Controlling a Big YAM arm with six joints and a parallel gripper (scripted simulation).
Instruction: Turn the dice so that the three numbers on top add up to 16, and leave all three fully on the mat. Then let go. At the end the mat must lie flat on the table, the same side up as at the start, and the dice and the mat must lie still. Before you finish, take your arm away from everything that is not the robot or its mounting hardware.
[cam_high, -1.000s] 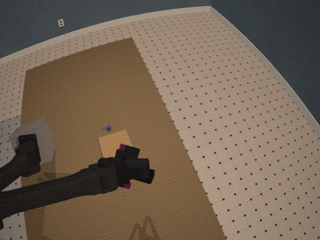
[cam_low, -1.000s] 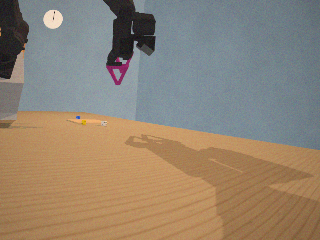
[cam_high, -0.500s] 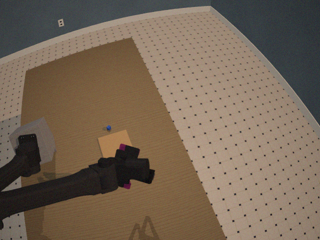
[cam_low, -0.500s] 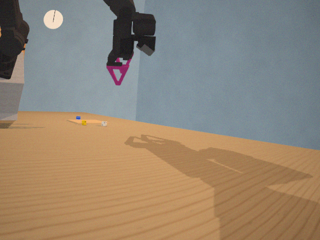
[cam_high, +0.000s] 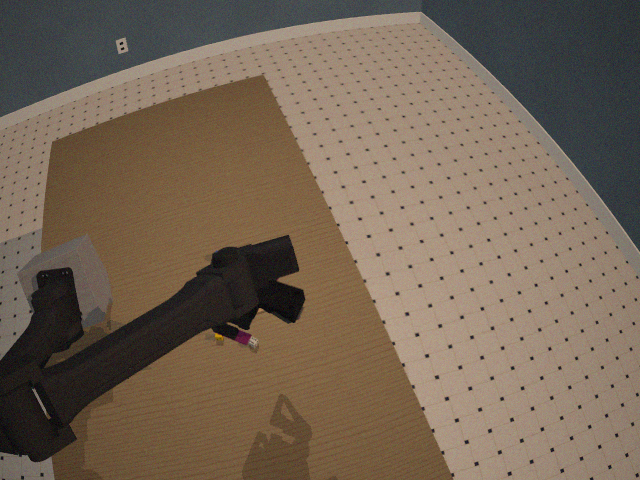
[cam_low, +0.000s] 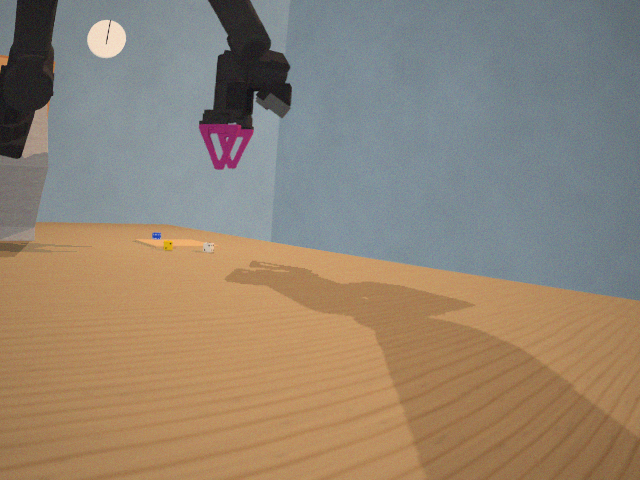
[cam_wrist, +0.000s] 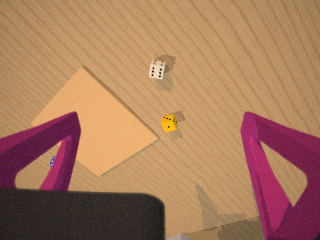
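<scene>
Right now my hand is 10 mm past the white die, 30 mm to the right of it and 150 mm above it. Round my hand: mat (30 mm behind, 170 mm to the left, 150 mm below); then blue die (40 mm behind, 280 mm to the left, 150 mm below); then yellow die (80 mm behind, 70 mm to the left, 150 mm below).
</scene>
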